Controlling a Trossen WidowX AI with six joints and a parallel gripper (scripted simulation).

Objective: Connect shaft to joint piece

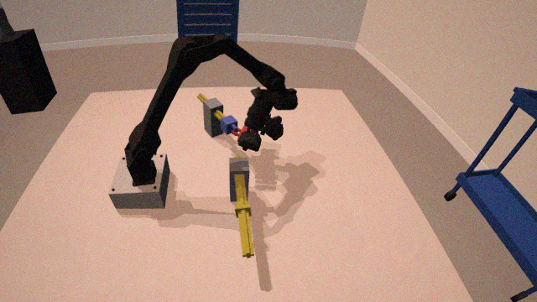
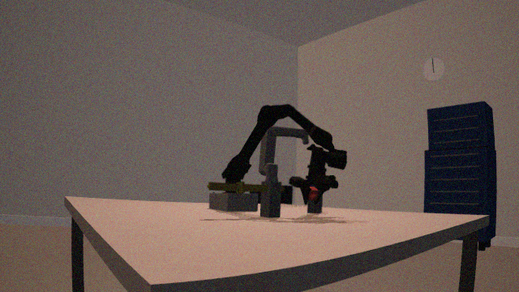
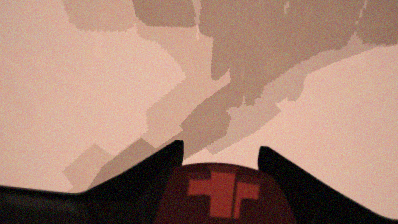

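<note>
The red piece lies 4 cm above my gripper tip and 1 cm behind it.
</note>
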